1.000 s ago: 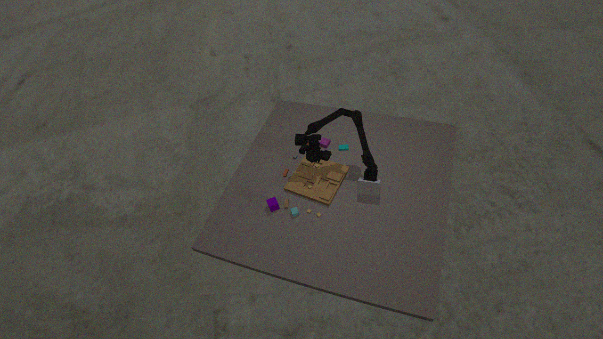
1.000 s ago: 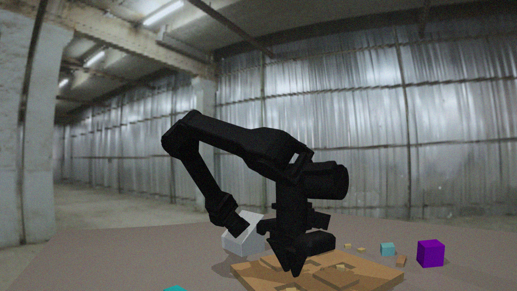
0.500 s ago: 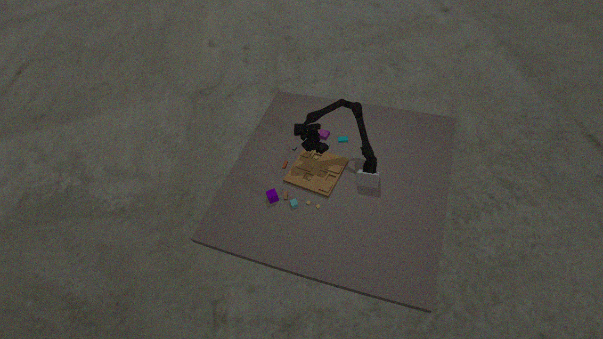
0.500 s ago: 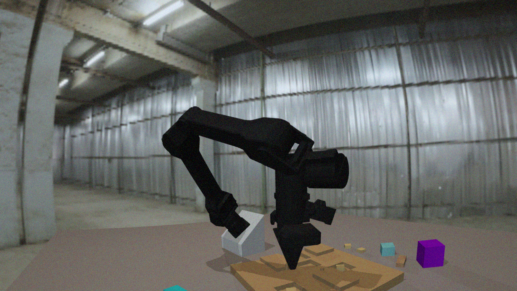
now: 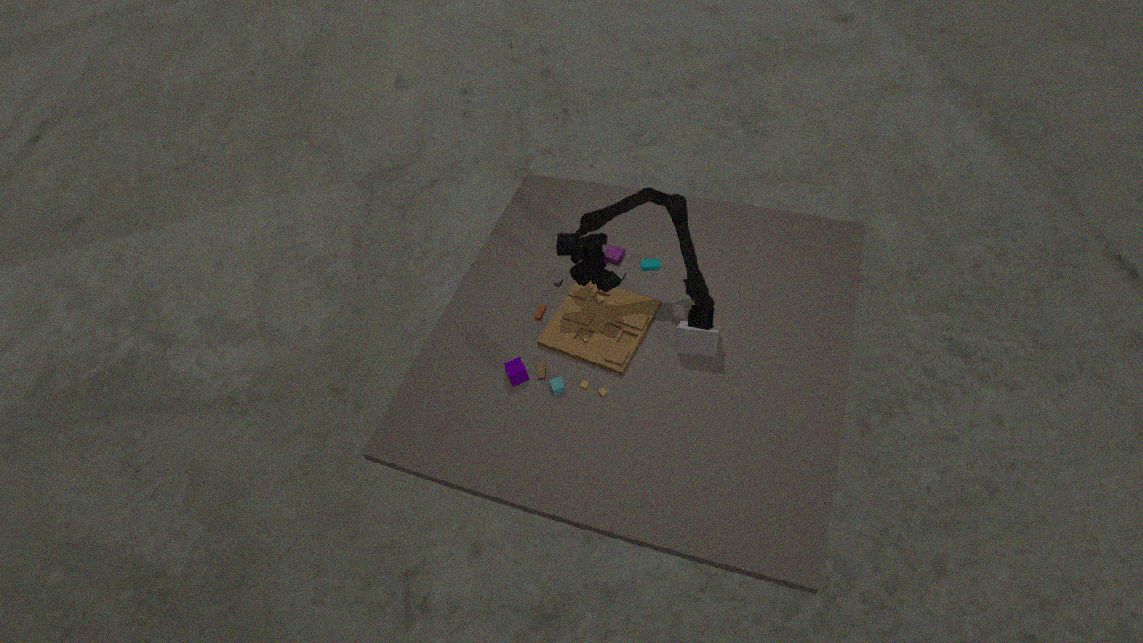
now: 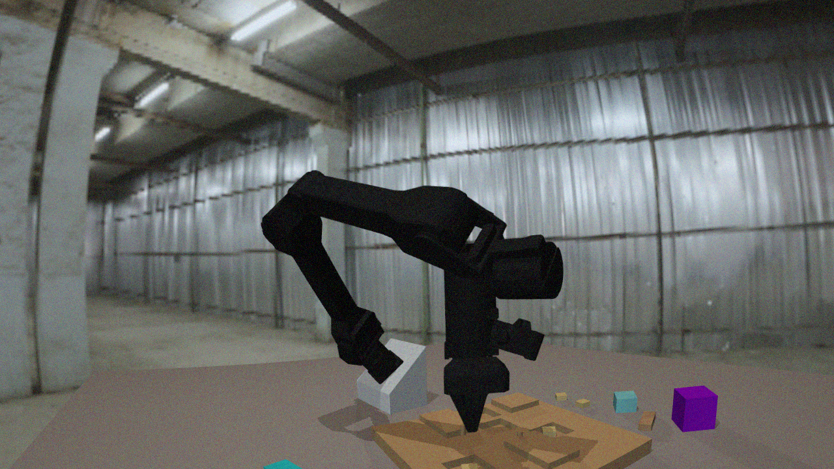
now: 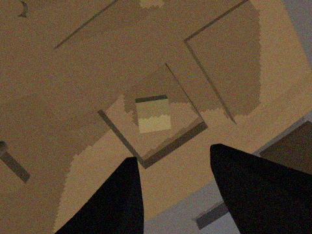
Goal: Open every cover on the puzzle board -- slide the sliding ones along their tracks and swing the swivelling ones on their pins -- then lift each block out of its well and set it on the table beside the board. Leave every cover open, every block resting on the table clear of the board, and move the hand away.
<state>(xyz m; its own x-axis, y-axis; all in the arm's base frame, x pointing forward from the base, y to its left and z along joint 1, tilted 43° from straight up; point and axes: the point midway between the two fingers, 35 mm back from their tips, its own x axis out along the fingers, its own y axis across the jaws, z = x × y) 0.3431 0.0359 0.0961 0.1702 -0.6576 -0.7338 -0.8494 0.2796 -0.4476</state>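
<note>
My gripper tip is 21 cm to the left of the teal block, 10 cm past it and 7 cm above it. Also, from my gripper tip: magenta block (20 cm to the right, 7 cm below, 3 cm ahead); brown block (12 cm to the right, 7 cm ahead, 5 cm below); orange cube (18 cm to the right, 14 cm ahead, 6 cm below).
</note>
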